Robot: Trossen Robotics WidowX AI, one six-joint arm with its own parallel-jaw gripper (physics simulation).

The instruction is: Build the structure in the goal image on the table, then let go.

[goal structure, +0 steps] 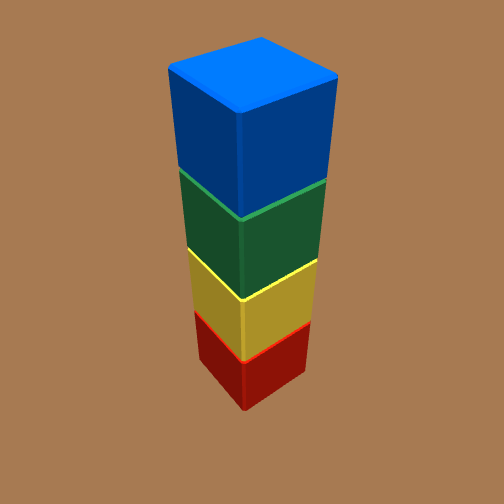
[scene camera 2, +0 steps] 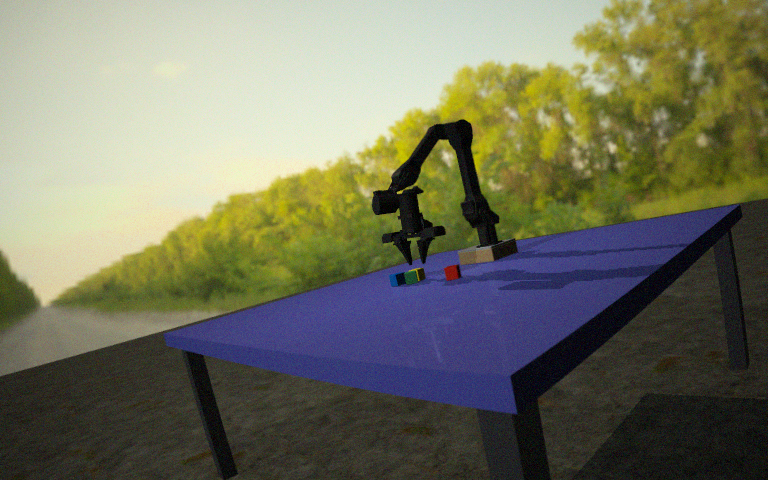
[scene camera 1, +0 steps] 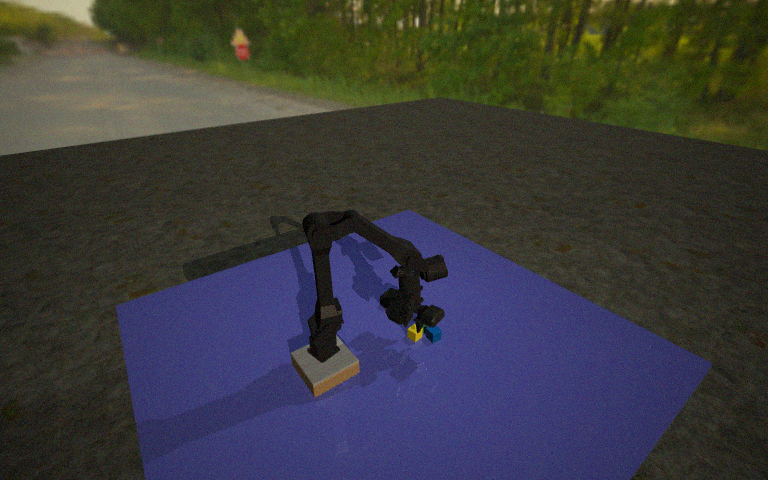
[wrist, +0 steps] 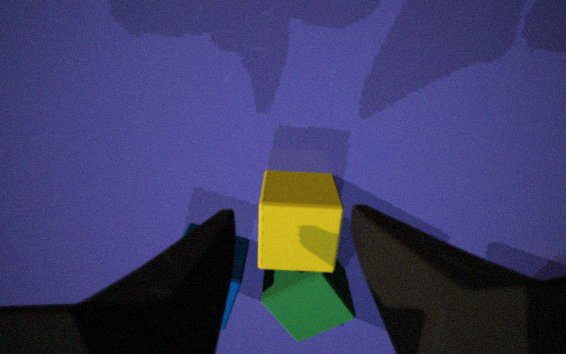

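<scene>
My gripper (scene camera 2: pixel 416 263) (wrist: pixel 293 219) is partly open and empty, pointing down above the cubes. In the wrist view its fingertips stand either side of a yellow cube (scene camera 1: pixel 414 333) (wrist: pixel 300 237), with gaps on both sides. A green cube (scene camera 2: pixel 410 277) (wrist: pixel 307 306) sits close against the yellow one, turned at an angle to it. A blue cube (scene camera 1: pixel 434 334) (scene camera 2: pixel 394 280) (wrist: pixel 231 300) stands apart from the yellow cube, partly hidden behind the left finger in the wrist view. A red cube (scene camera 2: pixel 451 272) stands alone nearer the arm base in scene view 2. All four rest on the table.
The blue-purple table (scene camera 1: pixel 509 396) (scene camera 2: pixel 339 333) carries the arm's base block (scene camera 1: pixel 325 367) (scene camera 2: pixel 488 253). The red cube does not show in scene view 1 or the wrist view. Shadows of the arm and fingers fall on the table.
</scene>
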